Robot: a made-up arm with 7 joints.
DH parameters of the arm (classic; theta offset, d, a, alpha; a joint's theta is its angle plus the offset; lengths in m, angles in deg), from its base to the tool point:
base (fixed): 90 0.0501 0 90
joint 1: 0 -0.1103 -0.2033 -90
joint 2: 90 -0.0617 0.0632 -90
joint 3: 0 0.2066 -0.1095 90
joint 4: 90 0.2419 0.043 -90
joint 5: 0 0.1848 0.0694 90
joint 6: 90 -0.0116 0.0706 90
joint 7: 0 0.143 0.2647 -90
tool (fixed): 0 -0.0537 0 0
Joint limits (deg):
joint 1: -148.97..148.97
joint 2: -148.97..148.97
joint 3: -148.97..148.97
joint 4: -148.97..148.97
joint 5: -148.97..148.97
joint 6: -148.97..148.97
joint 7: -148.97..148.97
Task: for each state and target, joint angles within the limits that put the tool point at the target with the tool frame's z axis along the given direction. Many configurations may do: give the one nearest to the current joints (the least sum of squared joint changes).
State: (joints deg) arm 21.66 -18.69 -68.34 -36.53 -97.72 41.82 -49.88
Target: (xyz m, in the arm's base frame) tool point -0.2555 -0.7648 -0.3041 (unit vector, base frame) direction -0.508 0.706 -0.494
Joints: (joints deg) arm 20.31 -19.08 -76.08 -57.88 -94.58 87.56 -47.84
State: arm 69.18 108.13 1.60 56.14 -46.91 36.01 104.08
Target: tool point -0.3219 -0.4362 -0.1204 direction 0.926 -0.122 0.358
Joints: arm 95.63 136.20 -8.15 59.10 -60.75 4.27 94.46
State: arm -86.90 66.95 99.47 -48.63 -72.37 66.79 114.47
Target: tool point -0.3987 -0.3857 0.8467 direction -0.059 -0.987 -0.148
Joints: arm -55.86 35.59 117.87 -54.64 -70.57 82.19 116.70
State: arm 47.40 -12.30 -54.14 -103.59 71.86 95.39 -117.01
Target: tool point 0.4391 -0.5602 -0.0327 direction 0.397 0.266 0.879
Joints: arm 2.13 27.19 -43.20 -100.47 103.17 92.26 -88.75
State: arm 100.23 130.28 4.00 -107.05 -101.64 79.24 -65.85
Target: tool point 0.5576 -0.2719 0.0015 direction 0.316 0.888 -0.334
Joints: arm 77.34 92.47 -27.40 -70.53 -115.36 61.85 -56.54
